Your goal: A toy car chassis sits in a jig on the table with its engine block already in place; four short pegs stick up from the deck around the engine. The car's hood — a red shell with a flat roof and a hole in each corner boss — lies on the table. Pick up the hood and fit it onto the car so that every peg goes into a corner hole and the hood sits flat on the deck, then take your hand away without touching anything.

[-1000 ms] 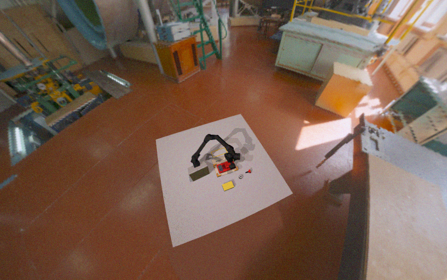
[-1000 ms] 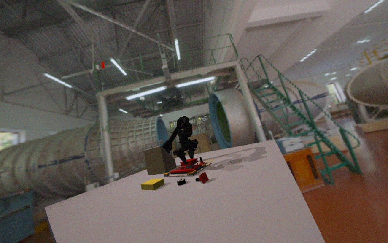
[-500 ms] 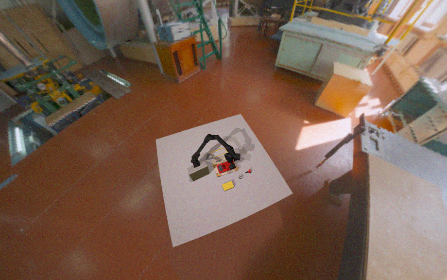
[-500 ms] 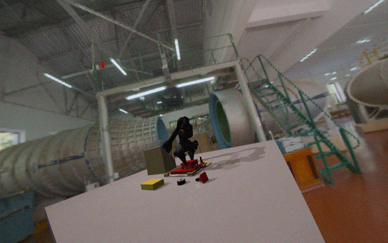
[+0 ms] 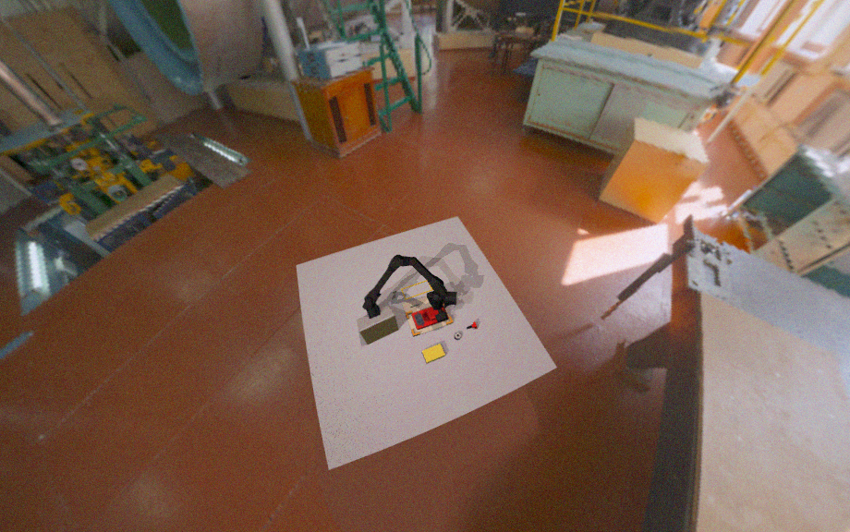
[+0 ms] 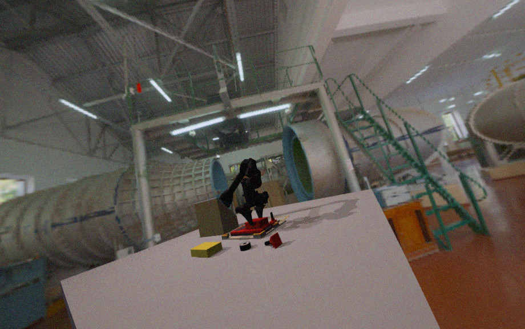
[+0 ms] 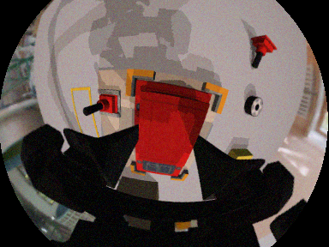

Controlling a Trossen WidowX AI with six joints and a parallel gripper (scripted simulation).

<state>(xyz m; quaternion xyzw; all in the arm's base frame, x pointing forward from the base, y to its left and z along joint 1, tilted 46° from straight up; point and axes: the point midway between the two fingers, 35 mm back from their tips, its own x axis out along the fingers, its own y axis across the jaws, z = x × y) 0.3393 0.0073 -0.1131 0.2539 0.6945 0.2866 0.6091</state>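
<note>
Now: gripper tip right at the red hood. Round my gripper tip: yellow block (22 cm to the right, 10 cm behind, 3 cm below); black wheel (17 cm to the right, 7 cm ahead, 4 cm below).
</note>
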